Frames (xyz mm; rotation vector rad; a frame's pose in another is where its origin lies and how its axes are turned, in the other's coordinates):
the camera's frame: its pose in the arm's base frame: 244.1 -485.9 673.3 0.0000 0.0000 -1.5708
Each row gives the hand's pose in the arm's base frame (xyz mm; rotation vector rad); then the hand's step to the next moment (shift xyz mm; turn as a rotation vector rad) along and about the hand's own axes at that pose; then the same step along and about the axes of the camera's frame.
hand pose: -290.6 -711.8 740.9 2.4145 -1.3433 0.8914
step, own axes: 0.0 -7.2 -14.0 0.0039 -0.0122 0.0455
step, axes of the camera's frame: -10.6 0.5 11.6 0.0176 0.0296 -0.0323
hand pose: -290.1 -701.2 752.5 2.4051 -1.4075 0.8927
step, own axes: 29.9 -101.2 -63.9 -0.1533 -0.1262 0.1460
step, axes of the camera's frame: -60.9 71.3 80.1 -0.1074 0.1092 -0.1931
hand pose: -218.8 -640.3 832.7 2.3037 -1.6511 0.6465
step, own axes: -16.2 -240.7 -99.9 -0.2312 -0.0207 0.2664
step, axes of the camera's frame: -137.8 200.3 95.3 -0.0849 0.0154 -0.3427
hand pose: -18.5 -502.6 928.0 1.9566 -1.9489 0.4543
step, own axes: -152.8 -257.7 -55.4 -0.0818 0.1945 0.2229
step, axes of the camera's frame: -161.3 257.3 -24.1 0.0285 -0.1981 -0.2327
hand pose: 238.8 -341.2 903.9 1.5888 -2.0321 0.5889
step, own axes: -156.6 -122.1 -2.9 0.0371 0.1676 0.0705
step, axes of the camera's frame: -93.0 150.7 -89.9 0.0326 -0.1786 -0.0386
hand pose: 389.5 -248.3 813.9 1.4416 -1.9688 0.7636
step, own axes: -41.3 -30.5 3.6 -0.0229 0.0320 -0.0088
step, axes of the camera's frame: -15.7 39.3 -29.3 -0.0290 -0.0240 -0.0144
